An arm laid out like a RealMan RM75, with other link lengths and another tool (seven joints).
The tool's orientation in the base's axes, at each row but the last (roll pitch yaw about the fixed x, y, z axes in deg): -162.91, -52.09, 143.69; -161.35, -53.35, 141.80; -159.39, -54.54, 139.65; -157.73, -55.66, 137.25; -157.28, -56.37, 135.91; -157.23, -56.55, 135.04; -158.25, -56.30, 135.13; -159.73, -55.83, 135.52; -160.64, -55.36, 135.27; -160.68, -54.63, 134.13
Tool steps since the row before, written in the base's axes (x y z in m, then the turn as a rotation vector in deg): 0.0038, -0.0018, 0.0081, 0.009, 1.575, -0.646; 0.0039, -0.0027, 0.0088, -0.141, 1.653, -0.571; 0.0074, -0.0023, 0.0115, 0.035, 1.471, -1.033; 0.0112, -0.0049, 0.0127, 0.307, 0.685, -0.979; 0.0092, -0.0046, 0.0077, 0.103, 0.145, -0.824; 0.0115, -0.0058, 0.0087, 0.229, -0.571, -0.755; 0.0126, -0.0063, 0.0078, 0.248, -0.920, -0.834; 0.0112, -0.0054, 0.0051, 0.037, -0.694, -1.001; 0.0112, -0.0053, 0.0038, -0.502, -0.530, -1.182; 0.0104, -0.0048, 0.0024, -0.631, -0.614, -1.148
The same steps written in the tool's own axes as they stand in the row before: 0.0039, -0.0017, -0.0081, 0.059, 1.549, 0.703; 0.0042, -0.0026, -0.0087, 0.218, 1.548, 0.797; 0.0052, -0.0015, -0.0127, -0.304, 1.547, 0.864; 0.0040, -0.0026, -0.0170, -0.673, 0.943, 0.424; 0.0010, -0.0019, -0.0127, -0.671, 0.347, 0.374; 0.0005, -0.0021, -0.0154, -0.942, -0.245, 0.042; -0.0009, -0.0016, -0.0160, -1.151, -0.526, -0.031; -0.0024, -0.0006, -0.0132, -1.116, -0.392, 0.292; -0.0035, 0.0000, -0.0125, -0.982, -0.470, 0.863; -0.0042, 0.0005, -0.0109, -0.937, -0.611, 0.917
